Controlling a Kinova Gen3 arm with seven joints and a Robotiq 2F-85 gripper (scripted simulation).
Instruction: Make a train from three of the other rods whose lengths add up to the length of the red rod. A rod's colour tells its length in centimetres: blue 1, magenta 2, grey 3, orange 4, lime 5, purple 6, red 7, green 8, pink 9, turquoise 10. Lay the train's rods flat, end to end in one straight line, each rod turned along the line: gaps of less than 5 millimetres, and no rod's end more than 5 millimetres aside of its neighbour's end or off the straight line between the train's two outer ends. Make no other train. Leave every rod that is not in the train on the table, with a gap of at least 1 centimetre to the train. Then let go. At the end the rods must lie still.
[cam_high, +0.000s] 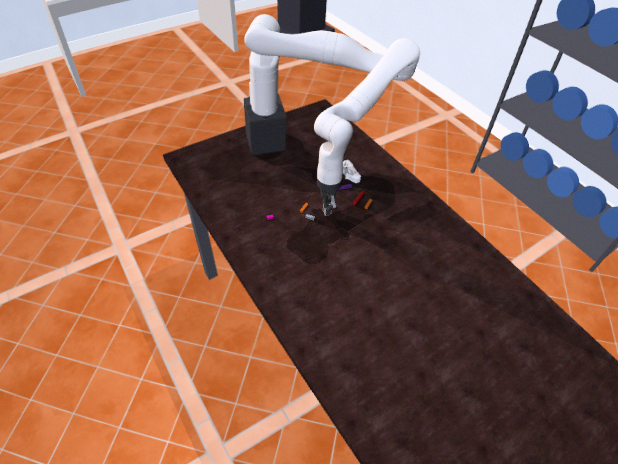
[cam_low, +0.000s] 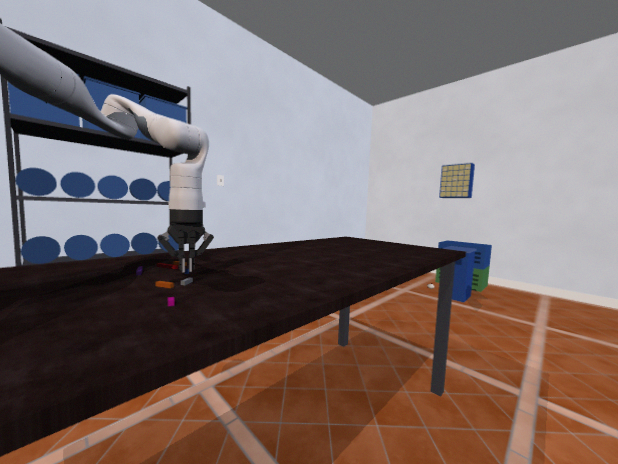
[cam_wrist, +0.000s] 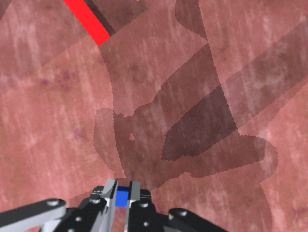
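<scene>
My hand is 20 mm above the blue rod. Round my hand: purple rod 130 mm to the left, 60 mm behind, 30 mm below; red rod 140 mm to the left, 30 mm below, 10 mm ahead; grey rod 50 mm to the right, 30 mm below, 30 mm behind.
</scene>
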